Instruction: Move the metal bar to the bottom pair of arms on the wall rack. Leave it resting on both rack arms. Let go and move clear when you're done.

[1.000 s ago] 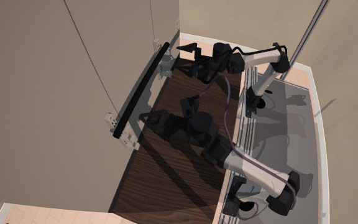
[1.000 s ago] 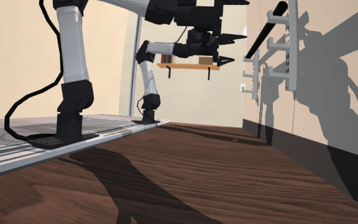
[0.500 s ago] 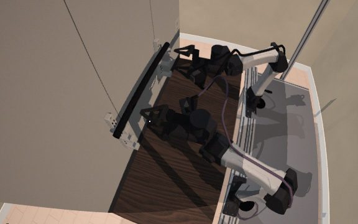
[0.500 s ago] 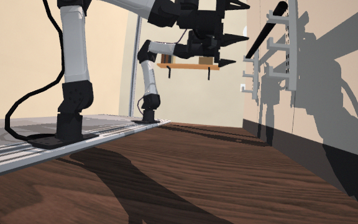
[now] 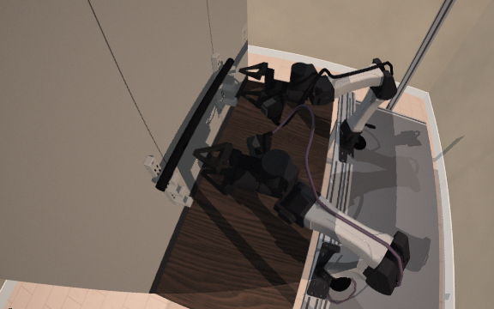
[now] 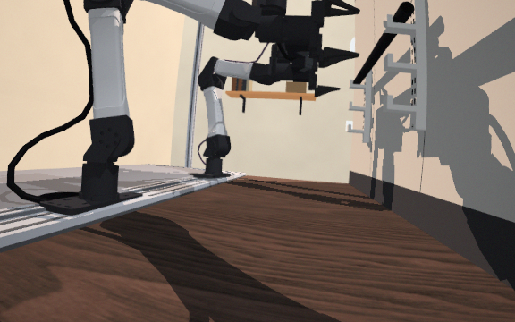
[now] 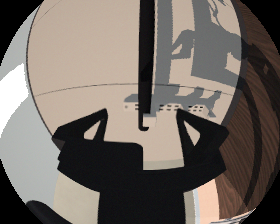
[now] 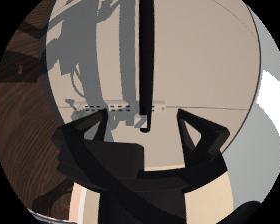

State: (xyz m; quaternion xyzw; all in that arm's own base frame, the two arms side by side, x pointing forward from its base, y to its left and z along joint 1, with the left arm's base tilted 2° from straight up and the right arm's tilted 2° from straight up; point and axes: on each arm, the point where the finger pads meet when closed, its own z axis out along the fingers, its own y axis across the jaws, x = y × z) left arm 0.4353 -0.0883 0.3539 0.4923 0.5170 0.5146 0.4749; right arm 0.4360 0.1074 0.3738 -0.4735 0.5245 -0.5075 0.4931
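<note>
Right now the black metal bar is 150 mm to the left of my right hand, 70 mm ahead of it and 10 mm above it. Round my right hand: wall 230 mm ahead, 130 mm to the left, 90 mm above.
Now: the black metal bar 150 mm to the right of my left hand, 80 mm ahead of it and 10 mm below it. The rest, counted from my left hand: wall 230 mm ahead, 180 mm to the right, 80 mm above.
</note>
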